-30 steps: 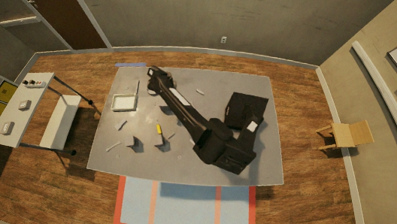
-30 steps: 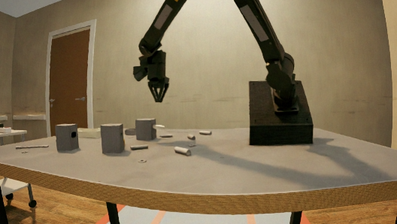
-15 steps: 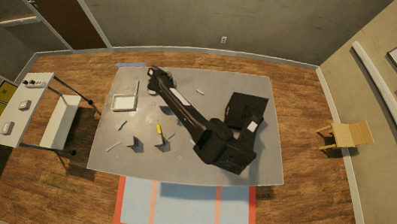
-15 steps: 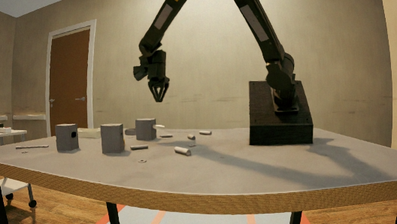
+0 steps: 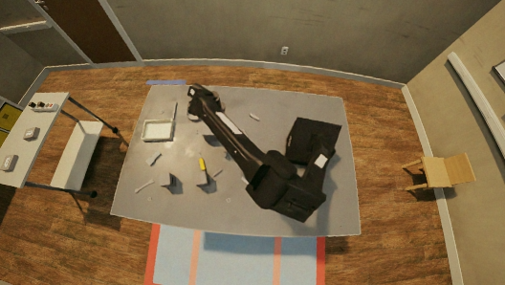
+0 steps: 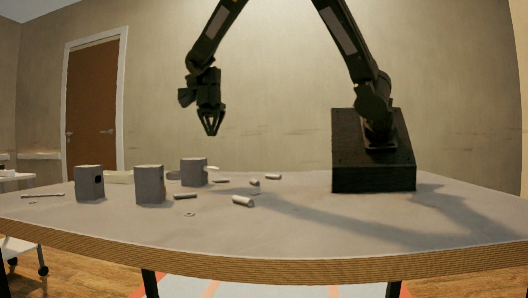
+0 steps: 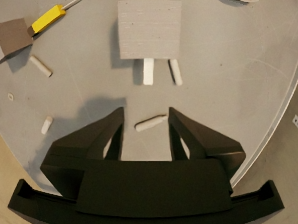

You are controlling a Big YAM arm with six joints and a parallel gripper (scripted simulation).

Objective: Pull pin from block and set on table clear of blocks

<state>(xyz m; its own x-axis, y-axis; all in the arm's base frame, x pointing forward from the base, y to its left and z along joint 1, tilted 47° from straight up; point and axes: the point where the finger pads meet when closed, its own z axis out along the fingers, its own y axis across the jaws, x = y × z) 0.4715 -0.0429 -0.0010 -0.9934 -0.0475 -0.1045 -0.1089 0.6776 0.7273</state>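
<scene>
Now: hand 110 mm above the white pin and 20 mm short of it. The rest, counted from my hand: white tray (390 mm ahead, 150 mm below, 20 mm to the left).
</scene>
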